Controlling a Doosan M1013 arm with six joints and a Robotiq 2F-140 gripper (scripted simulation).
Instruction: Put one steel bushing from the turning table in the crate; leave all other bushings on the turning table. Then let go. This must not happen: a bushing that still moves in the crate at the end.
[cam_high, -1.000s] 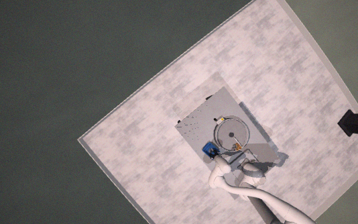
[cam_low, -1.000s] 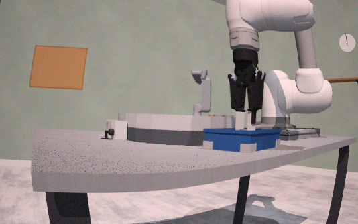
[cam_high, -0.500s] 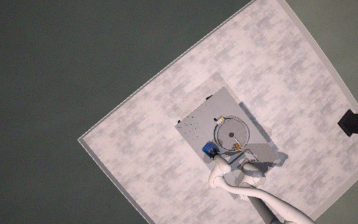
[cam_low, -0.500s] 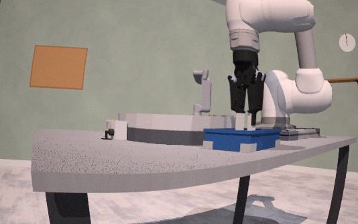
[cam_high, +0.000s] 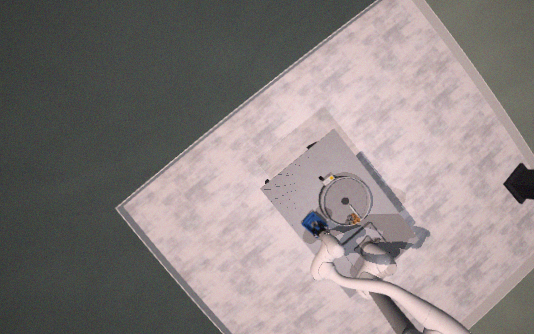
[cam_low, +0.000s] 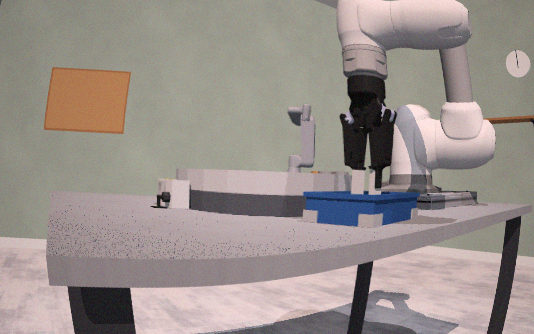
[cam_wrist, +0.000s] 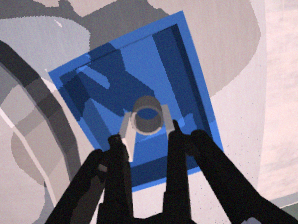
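Right now my hand is 3 cm above the blue crate and 1 cm past it. Round my hand: round grey turning table 33 cm to the right, 5 cm behind.
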